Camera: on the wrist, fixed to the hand. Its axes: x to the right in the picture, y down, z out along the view.
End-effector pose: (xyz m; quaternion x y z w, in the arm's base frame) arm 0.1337 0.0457 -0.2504 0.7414 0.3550 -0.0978 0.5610
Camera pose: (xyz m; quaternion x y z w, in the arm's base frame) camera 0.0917 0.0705 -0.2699 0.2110 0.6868 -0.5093 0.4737
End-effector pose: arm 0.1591 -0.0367 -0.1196 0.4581 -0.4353 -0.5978 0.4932
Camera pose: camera 0.1771 -0.0229 -0.1670 -0.4788 0.0007 0.8761 0.0560
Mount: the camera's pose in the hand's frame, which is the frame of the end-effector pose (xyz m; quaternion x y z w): -0.0097 -0.0445 -0.0262 -0.1192 -0.1398 -0.6737 0.7158
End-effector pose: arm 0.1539 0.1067 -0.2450 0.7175 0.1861 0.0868 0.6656
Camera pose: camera 0.1285 0.1292 -0.2852 0.3210 0.5132 -0.4644 0.6465
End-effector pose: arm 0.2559 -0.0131 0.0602 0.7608 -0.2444 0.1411 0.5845
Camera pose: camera 0.2735 0.0228 0.0261 0.6593 0.2391 -0.4283 0.5699
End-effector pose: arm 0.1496 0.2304 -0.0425 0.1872 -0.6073 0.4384 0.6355
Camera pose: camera 0.2016 0.2231 -0.0435 0.5287 -0.4497 -0.2129 0.6877
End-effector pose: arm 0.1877 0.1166 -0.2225 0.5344 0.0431 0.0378 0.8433
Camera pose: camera 0.1759 0.1201 -0.2736 0.2582 0.2685 -0.6106 0.6988
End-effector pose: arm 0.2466 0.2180 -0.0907 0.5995 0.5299 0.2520 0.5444
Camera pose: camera 0.2045 0.2124 -0.1216 0.0425 0.6770 -0.2070 0.7050
